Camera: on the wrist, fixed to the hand. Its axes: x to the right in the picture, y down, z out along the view.
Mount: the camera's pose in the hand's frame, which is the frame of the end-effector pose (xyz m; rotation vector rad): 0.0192 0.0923 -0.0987 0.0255 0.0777 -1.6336
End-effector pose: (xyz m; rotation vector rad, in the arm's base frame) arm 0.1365 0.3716 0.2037 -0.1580 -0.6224 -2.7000
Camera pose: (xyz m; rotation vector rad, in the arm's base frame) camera 0.1505 0.2445 0.1559 -0.3709 0.4615 1.8500
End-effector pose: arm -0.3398 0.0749 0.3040 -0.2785 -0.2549 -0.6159
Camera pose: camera -0.2546 0.1043 0.2015 0.0470 -0.3888 -2.2273
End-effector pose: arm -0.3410 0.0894 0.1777 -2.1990 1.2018 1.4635
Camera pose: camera -0.3414 -0.0370 0.2292 -2.0608 -0.6387 0.5575
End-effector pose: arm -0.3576 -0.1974 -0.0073 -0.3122 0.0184 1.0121
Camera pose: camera -0.4118 -0.1625 -0.1276 -0.2347 -0.1368 -0.6199
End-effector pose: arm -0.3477 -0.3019 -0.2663 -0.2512 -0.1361 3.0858
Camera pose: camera -0.3538 -0.3845 -0.3748 -0.1264 -0.1688 1.4528
